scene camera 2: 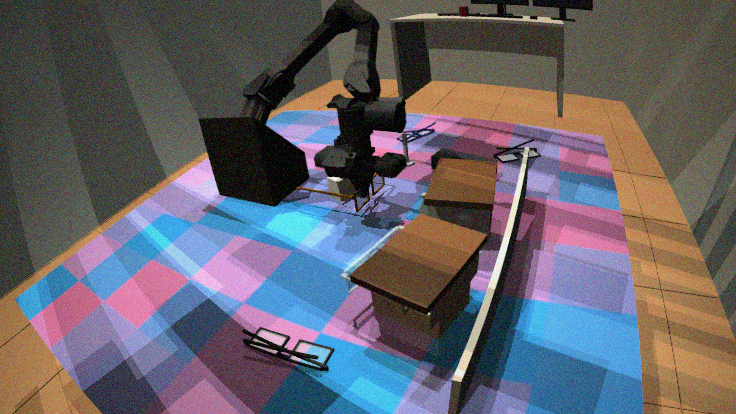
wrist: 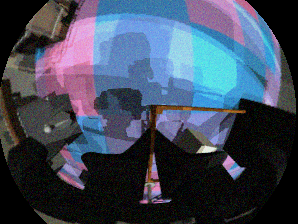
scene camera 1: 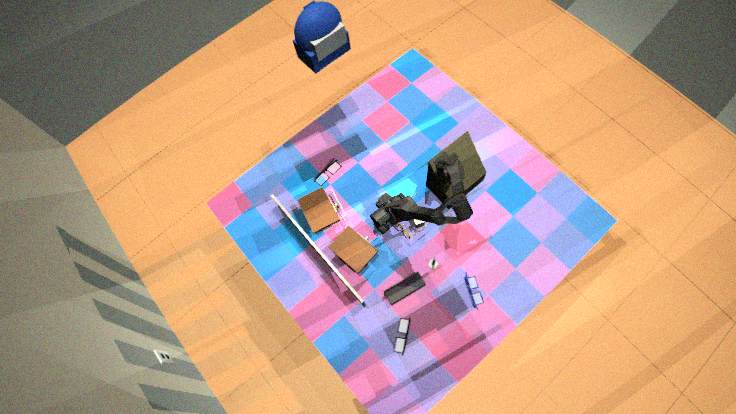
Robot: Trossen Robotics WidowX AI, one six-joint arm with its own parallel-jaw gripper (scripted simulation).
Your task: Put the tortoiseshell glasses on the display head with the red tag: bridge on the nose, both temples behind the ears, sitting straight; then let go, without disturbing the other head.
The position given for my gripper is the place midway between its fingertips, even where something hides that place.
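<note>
My gripper [scene camera 2: 363,197] is visible in scene camera 2; the wrist view likewise shows my gripper [wrist: 151,131].
</note>
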